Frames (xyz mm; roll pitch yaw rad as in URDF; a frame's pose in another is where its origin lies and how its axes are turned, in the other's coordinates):
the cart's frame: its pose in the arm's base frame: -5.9 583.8 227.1 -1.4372 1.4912 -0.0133
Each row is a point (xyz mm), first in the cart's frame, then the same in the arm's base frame.
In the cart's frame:
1: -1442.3 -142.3 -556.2
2: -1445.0 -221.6 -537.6
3: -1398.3 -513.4 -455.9
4: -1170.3 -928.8 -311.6
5: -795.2 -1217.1 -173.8
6: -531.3 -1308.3 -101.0
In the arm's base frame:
1: -61.4 14.3 1670.2
2: 19.3 21.1 1679.3
3: 322.7 59.2 1656.6
4: 771.5 140.9 1463.6
5: 1105.7 234.6 1113.9
6: 1227.2 293.0 858.7

